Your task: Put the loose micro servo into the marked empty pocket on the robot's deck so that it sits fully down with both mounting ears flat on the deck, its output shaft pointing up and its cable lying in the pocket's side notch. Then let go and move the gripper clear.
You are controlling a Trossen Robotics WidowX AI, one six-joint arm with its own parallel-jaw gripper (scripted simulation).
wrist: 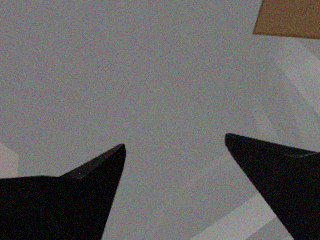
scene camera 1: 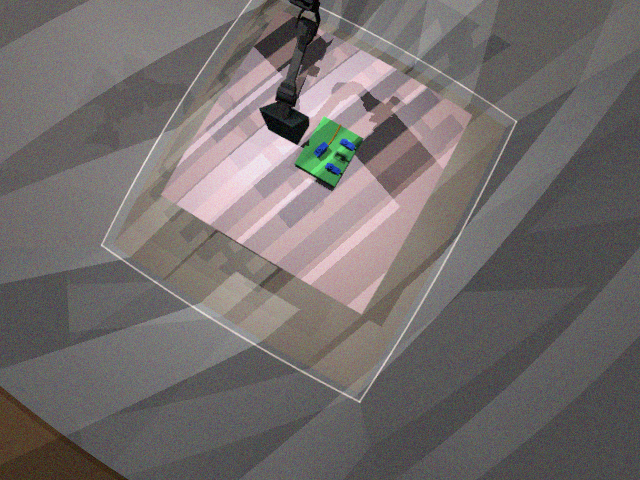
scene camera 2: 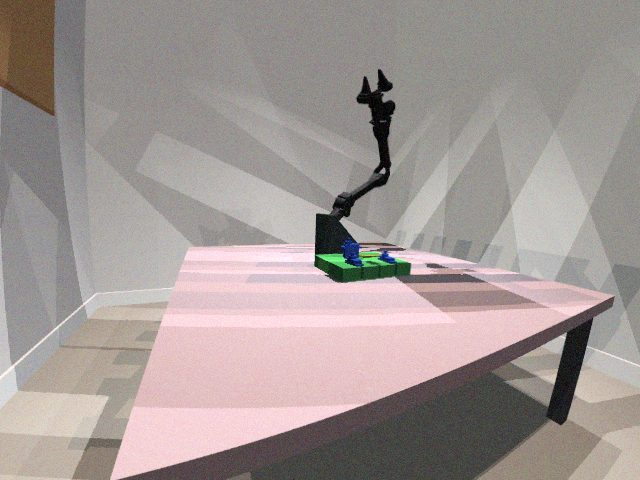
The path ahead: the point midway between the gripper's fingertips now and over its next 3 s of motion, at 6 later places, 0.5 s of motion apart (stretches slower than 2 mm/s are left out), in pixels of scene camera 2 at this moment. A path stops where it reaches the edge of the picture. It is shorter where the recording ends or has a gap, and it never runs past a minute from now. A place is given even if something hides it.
My gripper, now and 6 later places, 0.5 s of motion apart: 372,72; 366,74; 360,86; 357,108; 356,138; 356,170; 357,199
